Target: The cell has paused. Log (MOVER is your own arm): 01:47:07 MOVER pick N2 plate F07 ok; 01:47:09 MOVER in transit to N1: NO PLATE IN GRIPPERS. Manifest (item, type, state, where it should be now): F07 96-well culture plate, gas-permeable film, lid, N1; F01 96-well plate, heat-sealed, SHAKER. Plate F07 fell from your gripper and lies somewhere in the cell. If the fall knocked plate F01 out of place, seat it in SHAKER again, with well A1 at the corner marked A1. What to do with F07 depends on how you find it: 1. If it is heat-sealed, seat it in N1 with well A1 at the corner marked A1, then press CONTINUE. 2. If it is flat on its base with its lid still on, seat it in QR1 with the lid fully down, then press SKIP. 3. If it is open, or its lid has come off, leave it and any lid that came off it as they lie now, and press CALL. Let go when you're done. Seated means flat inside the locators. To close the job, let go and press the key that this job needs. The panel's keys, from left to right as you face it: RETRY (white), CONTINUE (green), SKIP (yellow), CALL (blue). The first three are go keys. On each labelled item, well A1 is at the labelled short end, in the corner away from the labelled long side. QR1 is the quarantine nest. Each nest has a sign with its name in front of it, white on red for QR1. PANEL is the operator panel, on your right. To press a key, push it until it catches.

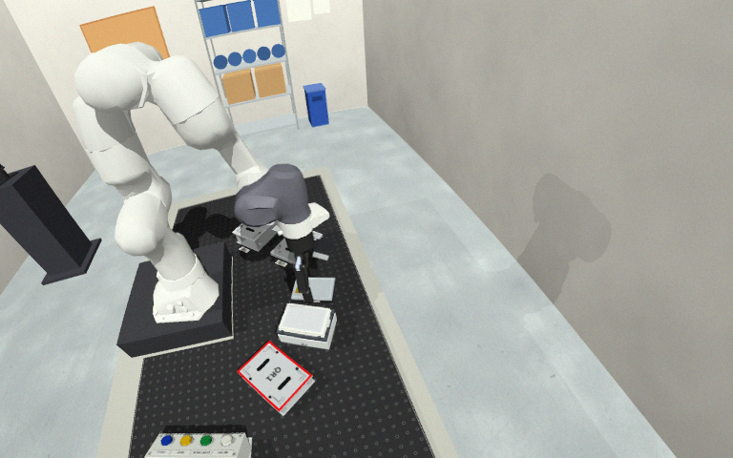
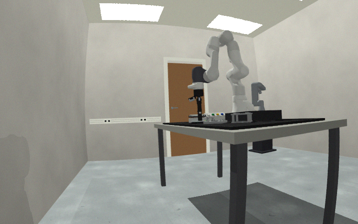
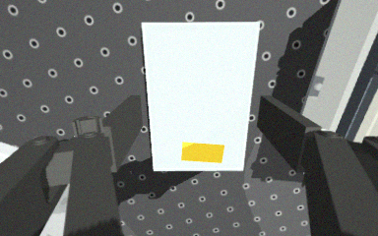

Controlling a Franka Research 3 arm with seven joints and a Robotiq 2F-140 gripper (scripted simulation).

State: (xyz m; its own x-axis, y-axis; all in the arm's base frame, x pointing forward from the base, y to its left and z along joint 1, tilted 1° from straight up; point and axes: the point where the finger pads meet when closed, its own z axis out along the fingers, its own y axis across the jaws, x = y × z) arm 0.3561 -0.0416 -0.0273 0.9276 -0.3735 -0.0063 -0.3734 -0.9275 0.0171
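Now: hand 30 mm above the pale flat rectangular piece. The rest, counted from my hand: white 96-well plate 40 mm behind, 140 mm to the right, 20 mm above; then white retry key 280 mm behind, 410 mm to the right, 20 mm above; then green continue key 330 mm behind, 400 mm to the right, 20 mm above.
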